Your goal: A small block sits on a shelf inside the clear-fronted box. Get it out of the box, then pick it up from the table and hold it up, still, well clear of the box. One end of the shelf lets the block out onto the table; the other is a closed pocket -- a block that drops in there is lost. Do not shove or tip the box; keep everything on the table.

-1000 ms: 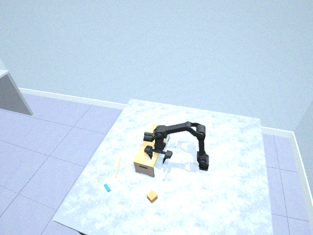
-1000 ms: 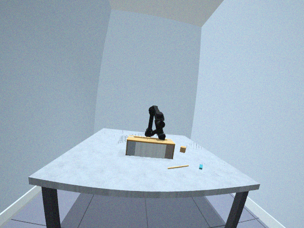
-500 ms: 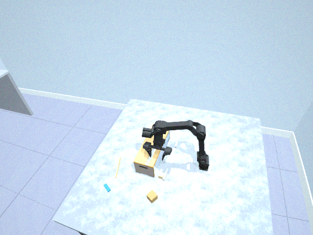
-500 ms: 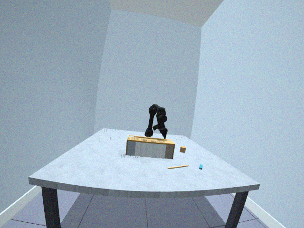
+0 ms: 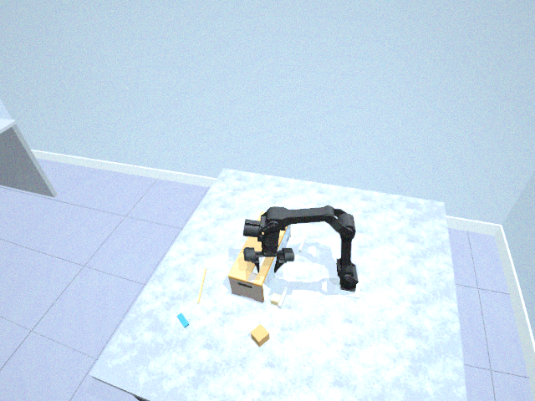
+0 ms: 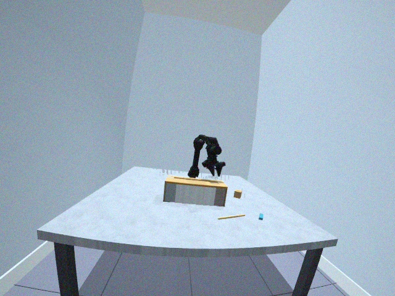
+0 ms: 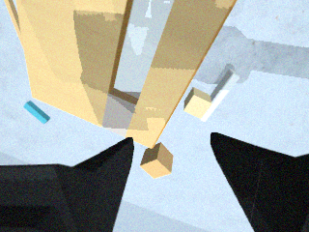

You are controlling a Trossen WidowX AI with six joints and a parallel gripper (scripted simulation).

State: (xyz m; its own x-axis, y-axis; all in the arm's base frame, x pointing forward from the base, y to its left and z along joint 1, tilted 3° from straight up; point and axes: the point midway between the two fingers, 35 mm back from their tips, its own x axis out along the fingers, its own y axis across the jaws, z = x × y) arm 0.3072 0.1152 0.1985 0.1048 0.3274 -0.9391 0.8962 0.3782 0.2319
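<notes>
My gripper tip is now 140 mm above the tan block, 40 mm past it and 30 mm to the right of it. Round my gripper tip: box: 150 mm to the right, 90 mm below, 30 mm ahead; thin yellow stick: 290 mm ahead, 150 mm below, 40 mm to the left.
</notes>
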